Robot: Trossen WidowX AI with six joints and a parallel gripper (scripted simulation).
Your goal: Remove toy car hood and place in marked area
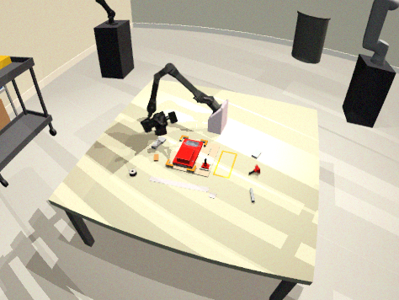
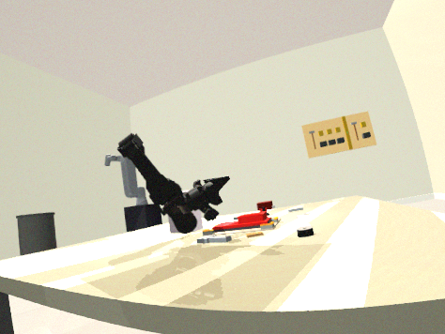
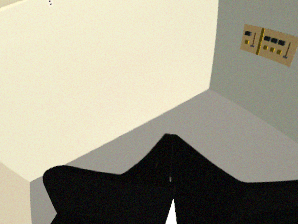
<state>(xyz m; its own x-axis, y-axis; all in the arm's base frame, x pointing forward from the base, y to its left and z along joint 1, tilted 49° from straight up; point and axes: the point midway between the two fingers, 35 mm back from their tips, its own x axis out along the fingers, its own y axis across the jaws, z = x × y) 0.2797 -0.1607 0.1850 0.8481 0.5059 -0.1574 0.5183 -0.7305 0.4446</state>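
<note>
My gripper tip is 14 cm above the hood, 13 cm to the right of it and 3 cm short of it. The rest, counted from my gripper tip: black wheel (20 cm ahead, 17 cm below, 10 cm to the right); long white strip (20 cm ahead, 18 cm below, 14 cm to the left).
</note>
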